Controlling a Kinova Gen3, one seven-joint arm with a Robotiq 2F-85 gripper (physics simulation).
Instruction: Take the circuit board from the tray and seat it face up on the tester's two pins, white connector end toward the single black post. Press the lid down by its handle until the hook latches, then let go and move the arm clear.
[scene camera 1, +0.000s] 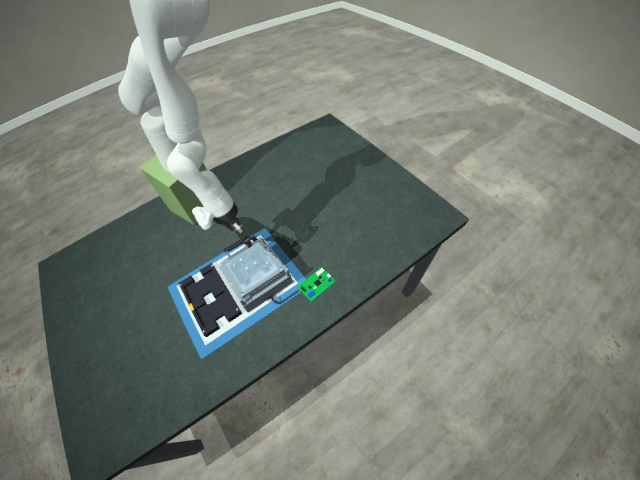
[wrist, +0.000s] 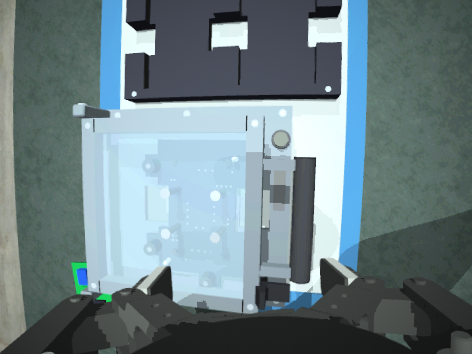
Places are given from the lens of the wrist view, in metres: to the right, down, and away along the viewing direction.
my gripper (wrist: 246, 279): 0.01, 0.06, 0.15
clear tester lid (wrist: 182, 191): -0.04, 0.01, 0.20
black hook block (wrist: 267, 291): 0.02, 0.09, 0.20
